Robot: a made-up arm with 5 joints. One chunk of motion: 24 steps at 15 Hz.
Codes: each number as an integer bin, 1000 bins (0 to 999) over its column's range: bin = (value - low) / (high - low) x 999, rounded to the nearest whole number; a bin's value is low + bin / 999 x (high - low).
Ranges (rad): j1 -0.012..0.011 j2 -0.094..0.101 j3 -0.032..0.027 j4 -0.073..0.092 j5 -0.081..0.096
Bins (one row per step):
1: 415 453 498 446 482
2: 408 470 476 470 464
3: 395 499 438 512 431
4: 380 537 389 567 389
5: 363 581 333 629 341
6: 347 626 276 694 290
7: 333 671 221 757 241
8: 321 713 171 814 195
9: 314 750 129 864 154
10: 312 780 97 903 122
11: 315 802 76 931 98
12: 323 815 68 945 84
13: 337 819 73 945 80
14: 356 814 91 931 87
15: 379 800 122 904 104
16: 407 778 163 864 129
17: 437 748 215 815 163
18: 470 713 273 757 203
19: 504 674 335 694 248
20: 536 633 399 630 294
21: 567 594 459 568 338
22: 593 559 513 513 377
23: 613 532 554 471 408
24: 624 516 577 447 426
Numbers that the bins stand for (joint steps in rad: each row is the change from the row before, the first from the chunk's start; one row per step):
1: -0.00245 -0.00558 -0.00259 0.00066 0.00440
2: -0.00261 -0.00226 -0.00389 0.00463 0.00121
3: -0.00291 0.00340 -0.00613 0.01156 -0.00464
4: -0.00325 0.01082 -0.00903 0.02065 -0.01208
5: -0.00364 0.01941 -0.01233 0.03089 -0.02058
6: -0.00401 0.02819 -0.01570 0.04162 -0.02962
7: -0.00433 0.03698 -0.01895 0.05203 -0.03830
8: -0.00461 0.04517 -0.02190 0.06144 -0.04645
9: -0.00477 0.05240 -0.02438 0.06970 -0.05371
10: -0.00482 0.05825 -0.02627 0.07614 -0.05938
11: -0.00475 0.06255 -0.02751 0.08077 -0.06364
12: -0.00456 0.06508 -0.02798 0.08308 -0.06612
13: -0.00424 0.06586 -0.02769 0.08308 -0.06683
14: -0.00380 0.06489 -0.02663 0.08077 -0.06559
15: -0.00327 0.06216 -0.02479 0.07631 -0.06257
16: -0.00263 0.05786 -0.02237 0.06970 -0.05814
17: -0.00194 0.05201 -0.01930 0.06161 -0.05212
18: -0.00118 0.04517 -0.01588 0.05203 -0.04503
19: -0.00040 0.03756 -0.01222 0.04162 -0.03706
20: 0.00034 0.02956 -0.00844 0.03105 -0.02891
21: 0.00105 0.02195 -0.00489 0.02081 -0.02111
22: 0.00165 0.01511 -0.00170 0.01173 -0.01420
23: 0.00211 0.00984 0.00072 0.00479 -0.00871
24: 0.00237 0.00672 0.00208 0.00083 -0.00552

